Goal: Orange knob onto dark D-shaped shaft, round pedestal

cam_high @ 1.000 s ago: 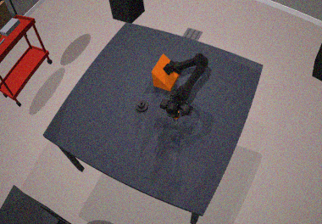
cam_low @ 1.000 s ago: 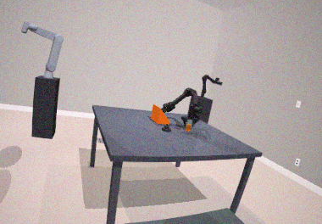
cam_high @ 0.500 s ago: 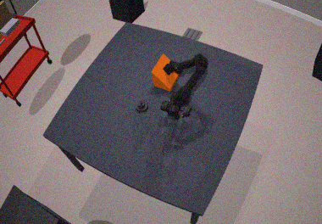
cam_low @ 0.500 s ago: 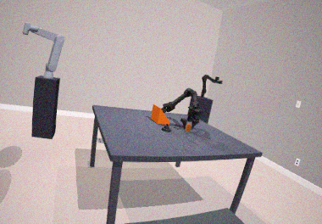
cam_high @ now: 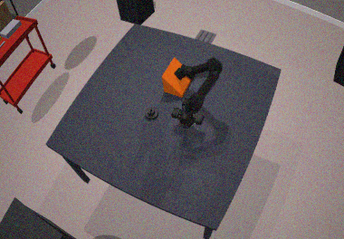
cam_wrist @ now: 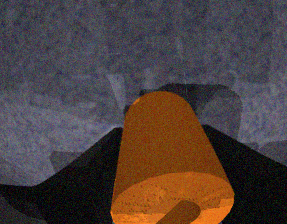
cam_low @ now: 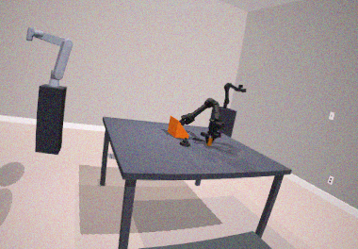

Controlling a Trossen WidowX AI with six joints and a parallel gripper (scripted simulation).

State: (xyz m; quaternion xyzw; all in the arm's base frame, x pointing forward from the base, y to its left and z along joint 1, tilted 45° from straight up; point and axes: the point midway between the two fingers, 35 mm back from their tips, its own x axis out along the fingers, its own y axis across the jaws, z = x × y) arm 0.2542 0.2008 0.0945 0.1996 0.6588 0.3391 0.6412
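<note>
Now: the round pedestal 24 cm to the right of my gripper tip, 4 cm ahead of it and 2 cm above it. From my gripper tip the other things lie so: orange knob (2 cm above).
</note>
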